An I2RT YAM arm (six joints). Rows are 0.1 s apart.
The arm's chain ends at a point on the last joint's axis. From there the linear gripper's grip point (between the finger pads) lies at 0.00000 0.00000 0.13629 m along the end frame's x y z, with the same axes.
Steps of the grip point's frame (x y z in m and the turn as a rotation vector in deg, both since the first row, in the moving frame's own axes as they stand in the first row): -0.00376, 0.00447, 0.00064, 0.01, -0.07, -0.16; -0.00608, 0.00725, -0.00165, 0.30, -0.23, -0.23; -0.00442, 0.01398, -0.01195, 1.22, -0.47, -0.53; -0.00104, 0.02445, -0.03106, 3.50, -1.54, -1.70; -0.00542, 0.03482, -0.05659, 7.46, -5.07, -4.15; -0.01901, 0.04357, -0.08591, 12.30, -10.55, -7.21; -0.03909, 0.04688, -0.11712, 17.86, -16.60, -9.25; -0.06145, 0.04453, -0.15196, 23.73, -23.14, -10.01; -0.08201, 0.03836, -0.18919, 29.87, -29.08, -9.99; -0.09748, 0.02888, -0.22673, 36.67, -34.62, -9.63
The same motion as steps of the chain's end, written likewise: -0.00359, 0.00449, 0.00064, 0.01, -0.07, -0.16; -0.00553, 0.00796, -0.00165, 0.30, -0.23, -0.23; -0.00329, 0.01688, -0.01191, 1.22, -0.47, -0.53; 0.00274, 0.03271, -0.03076, 3.50, -1.54, -1.70; 0.00722, 0.05204, -0.05491, 7.46, -5.07, -4.15; 0.00751, 0.07080, -0.08050, 12.30, -10.55, -7.21; 0.00242, 0.08478, -0.10499, 17.86, -16.60, -9.25; -0.00491, 0.09294, -0.12984, 23.73, -23.14, -10.01; -0.01320, 0.09721, -0.15477, 29.87, -29.08, -9.99; -0.01886, 0.09842, -0.17738, 36.67, -34.62, -9.63
